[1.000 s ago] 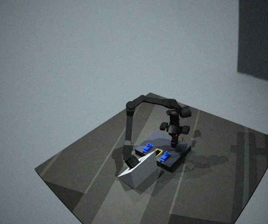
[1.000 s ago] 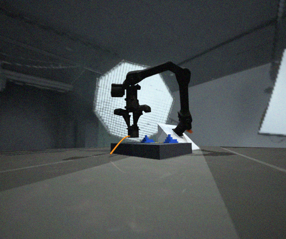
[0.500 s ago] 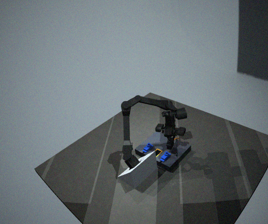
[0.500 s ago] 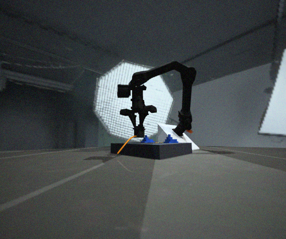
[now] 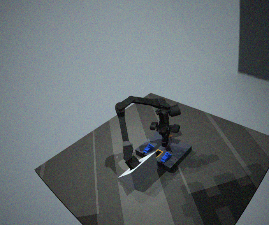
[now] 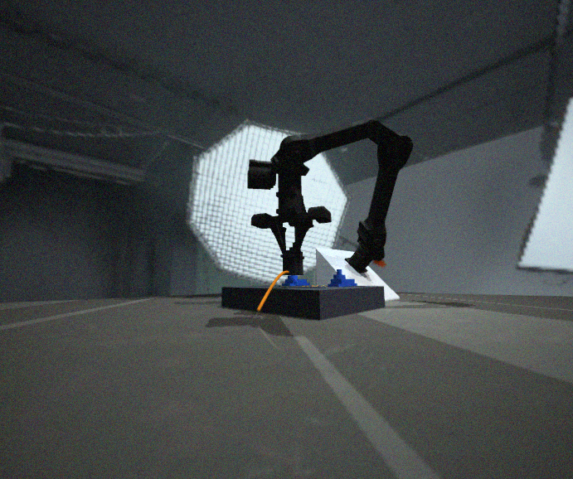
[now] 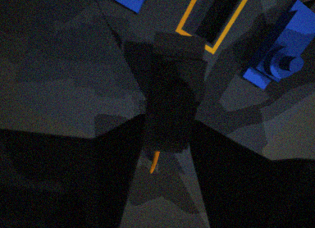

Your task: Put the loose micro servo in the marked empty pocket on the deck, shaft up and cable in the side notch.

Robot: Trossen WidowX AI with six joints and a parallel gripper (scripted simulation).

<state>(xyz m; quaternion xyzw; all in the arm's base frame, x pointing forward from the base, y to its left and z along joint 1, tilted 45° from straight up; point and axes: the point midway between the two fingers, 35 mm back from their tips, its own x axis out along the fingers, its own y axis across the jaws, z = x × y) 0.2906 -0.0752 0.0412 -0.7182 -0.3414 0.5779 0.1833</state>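
Now: gripper tip 10 cm above the deck and 1 cm short of it.
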